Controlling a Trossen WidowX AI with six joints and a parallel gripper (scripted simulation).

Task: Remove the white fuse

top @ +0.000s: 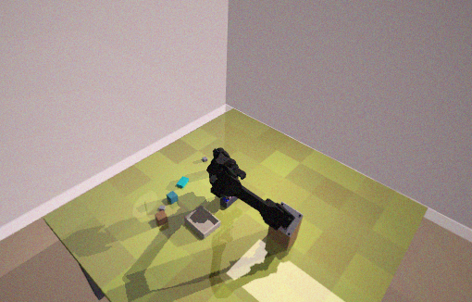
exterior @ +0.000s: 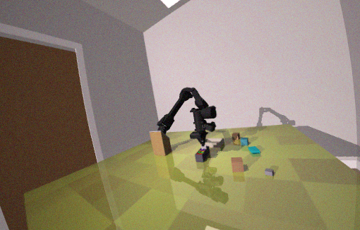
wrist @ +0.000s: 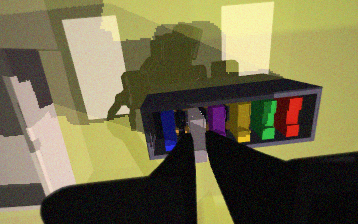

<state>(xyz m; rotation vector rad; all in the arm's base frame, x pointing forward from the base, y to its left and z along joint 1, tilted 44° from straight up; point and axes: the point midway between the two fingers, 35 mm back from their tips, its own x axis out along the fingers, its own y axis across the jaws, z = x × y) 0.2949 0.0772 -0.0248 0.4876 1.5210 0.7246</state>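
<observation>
The tray lies 17 cm to the left of my gripper tip, 5 cm below it and 2 cm behind it. The rest, counted from my gripper tip: white fuse 1 cm below.
</observation>
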